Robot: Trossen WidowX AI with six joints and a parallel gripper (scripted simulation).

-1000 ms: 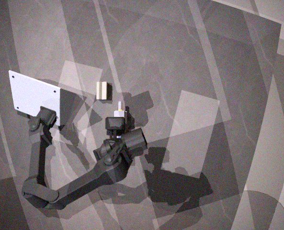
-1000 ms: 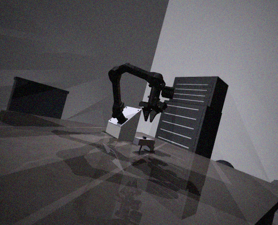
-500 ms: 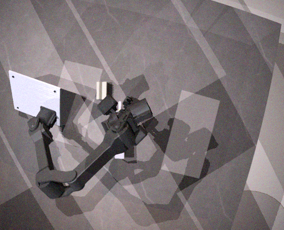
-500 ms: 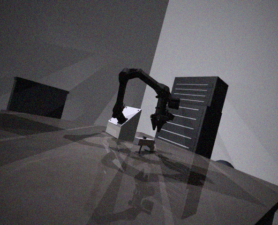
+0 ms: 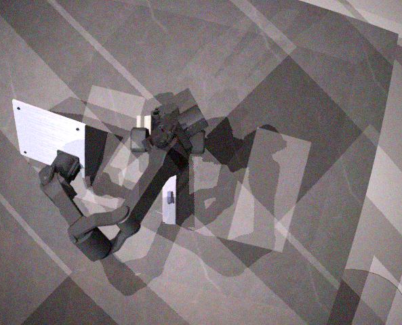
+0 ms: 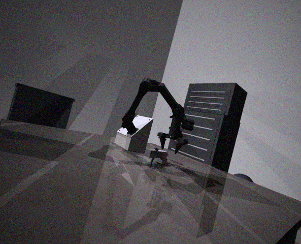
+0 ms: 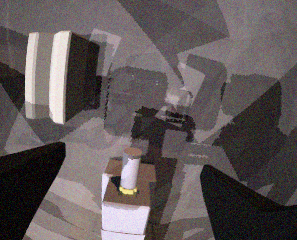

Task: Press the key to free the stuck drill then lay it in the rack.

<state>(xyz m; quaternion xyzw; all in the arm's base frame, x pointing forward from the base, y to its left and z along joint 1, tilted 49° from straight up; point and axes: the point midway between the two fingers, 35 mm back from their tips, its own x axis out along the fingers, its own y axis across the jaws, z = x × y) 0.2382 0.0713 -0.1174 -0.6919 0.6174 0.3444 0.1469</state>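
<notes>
My gripper tip is now 2 cm short of the drill, 6 cm to the left of it and 2 cm above it. Also, from my gripper tip: blue-grey key: 5 cm ahead, 14 cm to the right, 1 cm below; beige rack: 9 cm behind, 2 cm to the left, 5 cm below.
</notes>
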